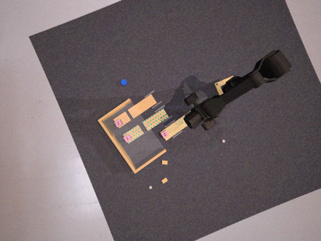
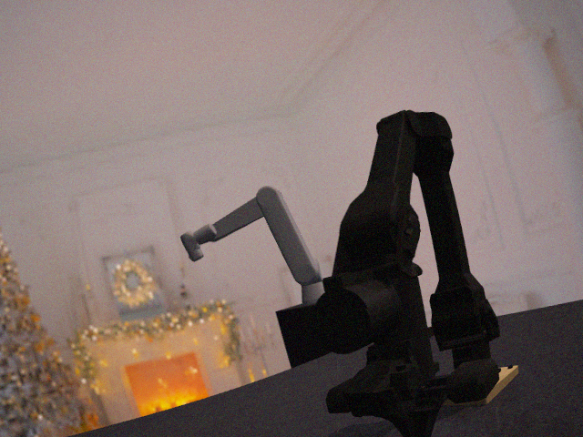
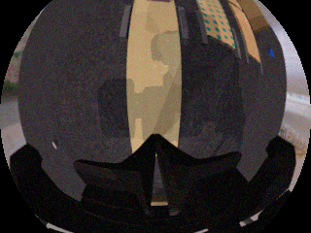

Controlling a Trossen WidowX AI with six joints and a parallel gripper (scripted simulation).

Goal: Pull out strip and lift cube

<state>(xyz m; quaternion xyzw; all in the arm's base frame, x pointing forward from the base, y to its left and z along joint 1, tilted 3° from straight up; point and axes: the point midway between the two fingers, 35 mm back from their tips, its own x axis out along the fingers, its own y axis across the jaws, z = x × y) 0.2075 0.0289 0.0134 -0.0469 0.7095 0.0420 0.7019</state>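
Now: gripper tip 90 mm short of the pale strip and 10 mm to the right of it. From my gripper tip the other things lie so: blue disc (320 mm to the right, 260 mm ahead).
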